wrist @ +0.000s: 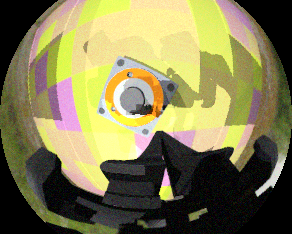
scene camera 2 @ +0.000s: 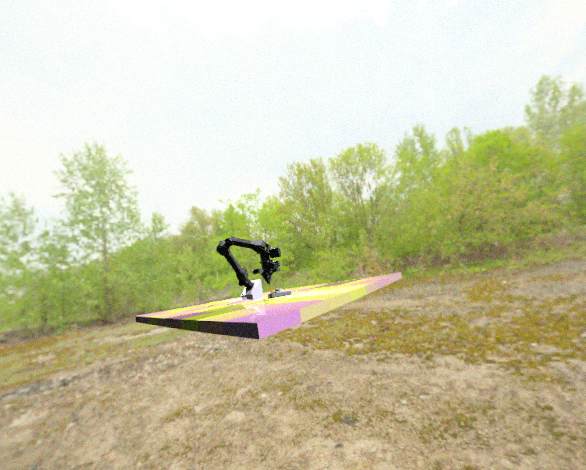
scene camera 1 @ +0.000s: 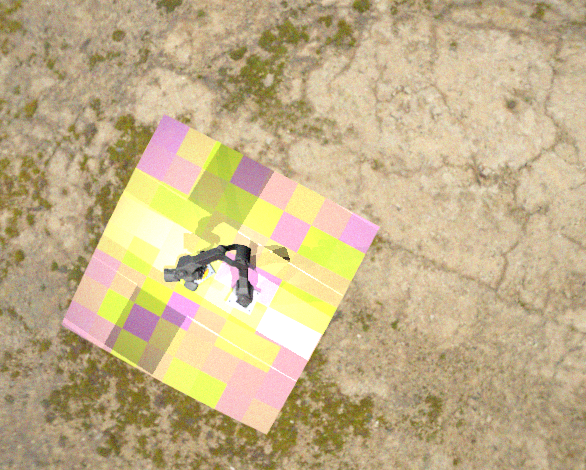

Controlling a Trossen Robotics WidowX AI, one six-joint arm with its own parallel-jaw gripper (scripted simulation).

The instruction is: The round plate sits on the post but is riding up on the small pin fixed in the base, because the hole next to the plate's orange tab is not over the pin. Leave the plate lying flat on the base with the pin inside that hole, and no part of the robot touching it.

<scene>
My gripper [wrist: 159, 133] is shut, holding nothing. Also in view: a grey base [wrist: 169, 87].
</scene>
